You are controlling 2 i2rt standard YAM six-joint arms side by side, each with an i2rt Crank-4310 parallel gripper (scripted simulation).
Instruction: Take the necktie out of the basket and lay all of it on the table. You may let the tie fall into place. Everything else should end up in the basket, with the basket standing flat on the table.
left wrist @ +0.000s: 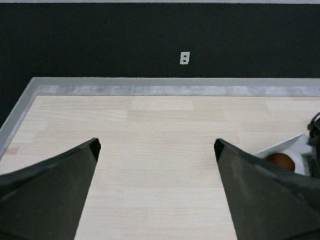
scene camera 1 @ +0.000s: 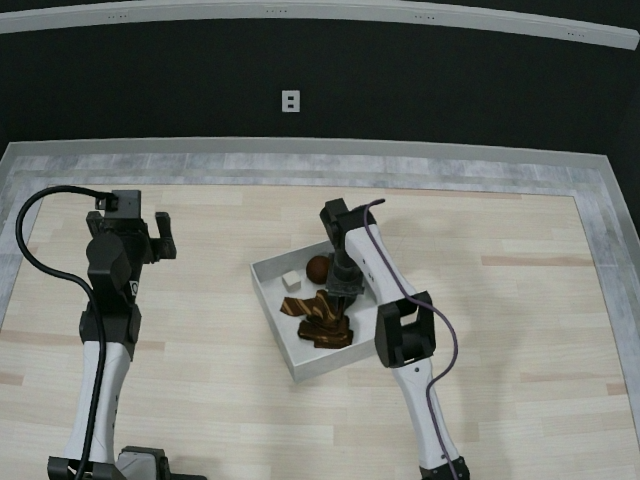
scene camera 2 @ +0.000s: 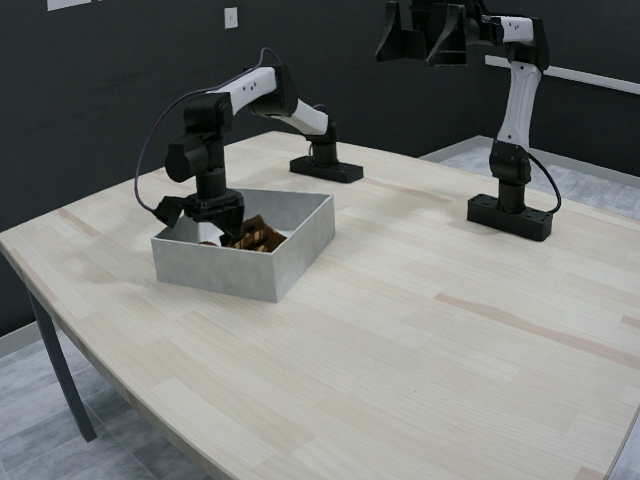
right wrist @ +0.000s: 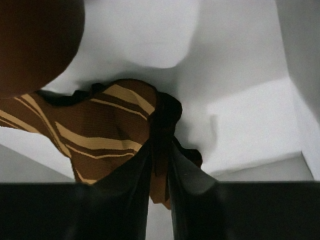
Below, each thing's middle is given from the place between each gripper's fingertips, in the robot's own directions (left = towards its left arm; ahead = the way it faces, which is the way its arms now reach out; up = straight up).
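The grey basket (scene camera 2: 308,221) is 10 mm below my right hand (scene camera 2: 237,240) and 30 mm to the left of it. As for my left hand (scene camera 2: 400,61), it is 36 cm above the grey basket, 32 cm to the left of it and 6 cm short of it.
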